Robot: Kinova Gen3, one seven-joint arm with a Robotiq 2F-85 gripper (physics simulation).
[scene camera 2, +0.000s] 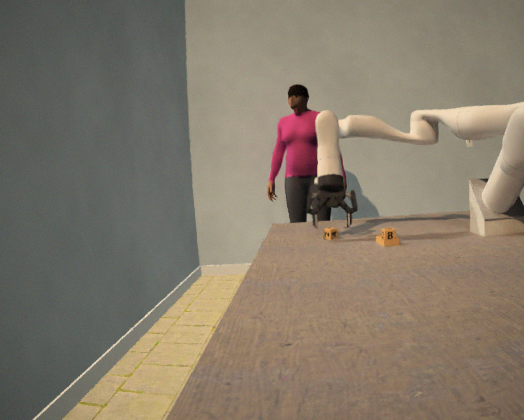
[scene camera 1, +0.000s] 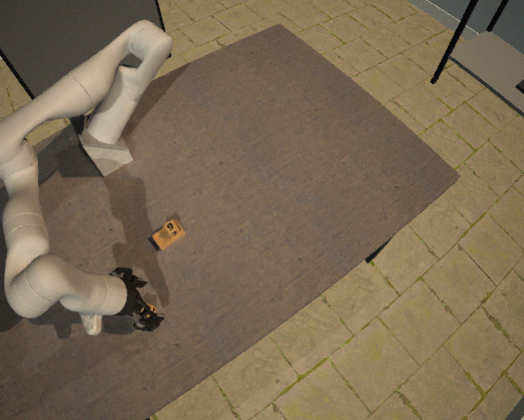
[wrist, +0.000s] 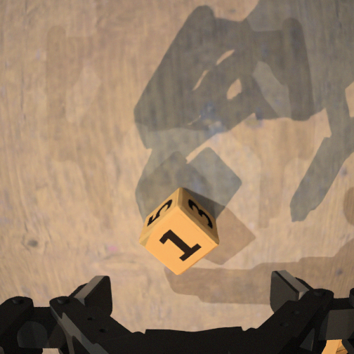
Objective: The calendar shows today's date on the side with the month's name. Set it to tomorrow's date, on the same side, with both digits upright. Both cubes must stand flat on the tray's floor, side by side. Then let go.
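Seen in the pictures: gripper, fingertip midpoint: (scene camera 2: 332, 227) (scene camera 1: 153, 300); arm's base, origin of the base link: (scene camera 2: 496, 200) (scene camera 1: 102, 133).
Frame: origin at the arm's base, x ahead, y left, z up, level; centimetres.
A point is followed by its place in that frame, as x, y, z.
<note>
A loose orange cube (scene camera 1: 149, 311) (scene camera 2: 330, 233) @(47.0, -15.1, -7.5) (wrist: 180, 240) is between and below my spread fingertips, touching neither. In the wrist view it is turned cornerwise, with 1 facing the camera and 5 and 3 on its sides. It is at or close above the tabletop; I cannot tell if it lies flat. My gripper (scene camera 1: 151, 301) @(46.4, -14.3, -5.7) (scene camera 2: 332, 225) @(46.4, -14.3, -5.7) (wrist: 190, 292) is open. The calendar's orange tray (scene camera 1: 159, 242) @(34.2, -4.9, -8.3) (scene camera 2: 382, 242) @(35.9, 0.4, -8.5) stands apart from it with the other cube (scene camera 1: 173, 228) @(34.9, -0.2, -5.4) (scene camera 2: 389, 234) @(34.2, 1.1, -6.5) in one end. That cube shows 8 toward scene camera 2. The month's name cannot be read.
The brown table (scene camera 1: 280, 150) @(32.8, 37.7, -9.3) (scene camera 2: 350, 325) @(55.2, 50.2, -9.3) carries the cubes and tray; its edge runs beyond the gripper in scene camera 1. The arm's base (scene camera 1: 107, 157) @(5.8, -2.7, -2.9) (scene camera 2: 480, 215) @(6.2, 0.8, -3.8) stands on the table. A person in a pink top (scene camera 2: 299, 145) stands behind the table.
</note>
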